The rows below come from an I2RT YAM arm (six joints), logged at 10 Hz.
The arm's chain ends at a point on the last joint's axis. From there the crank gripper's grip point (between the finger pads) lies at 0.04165 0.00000 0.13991 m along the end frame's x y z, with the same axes.
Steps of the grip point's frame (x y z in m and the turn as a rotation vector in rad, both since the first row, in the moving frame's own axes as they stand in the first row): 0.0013 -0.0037 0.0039 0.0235 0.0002 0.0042; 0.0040 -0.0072 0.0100 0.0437 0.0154 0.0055; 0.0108 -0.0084 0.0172 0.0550 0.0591 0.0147; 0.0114 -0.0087 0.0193 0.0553 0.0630 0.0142; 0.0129 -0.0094 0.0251 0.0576 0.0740 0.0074
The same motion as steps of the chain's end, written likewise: 0.0013 -0.0006 0.0039 0.0235 0.0002 0.0042; 0.0018 -0.0013 0.0108 0.0437 0.0154 0.0055; 0.0026 -0.0015 0.0201 0.0550 0.0591 0.0147; 0.0026 -0.0017 0.0224 0.0553 0.0630 0.0142; 0.0026 -0.0018 0.0288 0.0576 0.0740 0.0074
